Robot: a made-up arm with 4 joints.
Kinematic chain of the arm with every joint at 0, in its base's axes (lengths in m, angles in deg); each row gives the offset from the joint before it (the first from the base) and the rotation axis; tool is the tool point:
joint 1: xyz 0 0 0.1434 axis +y
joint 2: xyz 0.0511 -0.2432 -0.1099 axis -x
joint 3: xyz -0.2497 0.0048 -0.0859 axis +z
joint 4: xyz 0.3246 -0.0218 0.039 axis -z
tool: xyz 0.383 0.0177 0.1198
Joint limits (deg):
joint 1: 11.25..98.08
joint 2: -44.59..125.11
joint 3: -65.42..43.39
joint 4: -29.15..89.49
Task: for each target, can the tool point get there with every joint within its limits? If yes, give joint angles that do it. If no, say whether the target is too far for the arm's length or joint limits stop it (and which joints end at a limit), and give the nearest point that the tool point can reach.
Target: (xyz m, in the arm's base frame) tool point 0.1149 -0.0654 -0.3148
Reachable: yes | joints 82.66 -25.43 28.87 18.07
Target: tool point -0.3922 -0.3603 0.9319
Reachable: no: joint limits stop it (at a limit: joint 1, joint 3) | nearest point -0.2399 -0.3279 0.6743 | short by 0.301 m
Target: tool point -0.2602 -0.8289 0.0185
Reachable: yes | joints 26.82 -18.49 -48.47 71.53
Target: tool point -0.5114 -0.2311 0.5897
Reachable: no: joint limits stop it (at a limit: joint 1, joint 3, joint 4) | nearest point -0.3418 -0.2301 0.5920 | short by 0.170 m
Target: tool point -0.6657 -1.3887 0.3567
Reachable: no: too far | nearest point -0.4088 -0.8583 0.2744 | short by 0.595 m
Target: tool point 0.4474 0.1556 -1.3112
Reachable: no: too far | nearest point 0.1291 -0.0761 -0.5197 | short by 0.884 m
